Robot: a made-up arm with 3 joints. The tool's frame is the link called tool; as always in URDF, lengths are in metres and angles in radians.
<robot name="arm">
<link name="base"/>
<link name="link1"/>
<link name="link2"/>
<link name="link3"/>
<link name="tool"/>
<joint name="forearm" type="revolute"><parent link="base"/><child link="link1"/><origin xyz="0 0 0.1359"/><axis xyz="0 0 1"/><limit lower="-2.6" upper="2.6"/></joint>
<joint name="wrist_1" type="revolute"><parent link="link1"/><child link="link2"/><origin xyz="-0.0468 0.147 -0.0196"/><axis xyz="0 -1 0"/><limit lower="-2.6" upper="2.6"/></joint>
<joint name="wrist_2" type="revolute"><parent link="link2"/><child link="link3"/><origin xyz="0.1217 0.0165 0.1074"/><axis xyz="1 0 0"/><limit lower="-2.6" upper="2.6"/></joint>
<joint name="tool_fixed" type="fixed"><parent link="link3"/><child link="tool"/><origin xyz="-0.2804 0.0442 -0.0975"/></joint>
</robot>
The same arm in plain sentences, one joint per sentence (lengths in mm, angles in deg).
The arm has three revolute joints in a row. What follows holds with every joint at zero, and every direction is one of the base frame's. The first joint is mounted 135.9 mm along +z from the base frame's origin and rotates about +z, from -148.97 to 148.97 deg. The second joint is mounted 46.8 mm along -x and 147 mm along +y and 19.6 mm along -z from the first joint and rotates about -y, from -148.97 to 148.97 deg. The third joint is mounted 121.7 mm along +x and 16.5 mm along +y and 107.4 mm along +z from the second joint and rotates about +x, from -148.97 to 148.97 deg. The tool frame, which is the frame that the pose is given for, is mounted 280.4 mm along -x and 44.2 mm along +y and 97.5 mm along -z from the third joint; its axes are parallel to the base frame's.
